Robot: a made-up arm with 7 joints. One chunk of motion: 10 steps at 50 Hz.
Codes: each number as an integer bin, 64 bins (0 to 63) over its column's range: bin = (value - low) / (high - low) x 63, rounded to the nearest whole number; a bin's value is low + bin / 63 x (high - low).
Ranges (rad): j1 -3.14..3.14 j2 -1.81..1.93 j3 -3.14..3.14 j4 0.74..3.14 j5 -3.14..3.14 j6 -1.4..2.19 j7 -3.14..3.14
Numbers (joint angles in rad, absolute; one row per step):
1: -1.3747 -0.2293 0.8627 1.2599 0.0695 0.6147 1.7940
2: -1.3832 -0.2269 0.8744 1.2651 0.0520 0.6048 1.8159
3: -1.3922 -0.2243 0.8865 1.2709 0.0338 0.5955 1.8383
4: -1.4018 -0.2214 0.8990 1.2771 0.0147 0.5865 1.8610
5: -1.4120 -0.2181 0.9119 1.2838 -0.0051 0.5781 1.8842
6: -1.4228 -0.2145 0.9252 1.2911 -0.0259 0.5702 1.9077
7: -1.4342 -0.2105 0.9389 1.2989 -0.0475 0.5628 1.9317
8: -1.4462 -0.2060 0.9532 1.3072 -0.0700 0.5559 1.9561
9: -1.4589 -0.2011 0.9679 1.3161 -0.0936 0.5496 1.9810
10: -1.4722 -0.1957 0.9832 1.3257 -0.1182 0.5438 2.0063
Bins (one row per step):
1: 18 27 40 14 32 35 49
2: 18 27 40 14 32 35 50
3: 18 27 40 14 32 35 50
4: 17 27 41 14 32 35 50
5: 17 27 41 14 31 35 50
6: 17 27 41 14 31 35 51
7: 17 27 41 15 31 34 51
8: 17 27 41 15 31 34 51
9: 17 27 41 15 31 34 51
10: 17 27 41 15 30 34 52

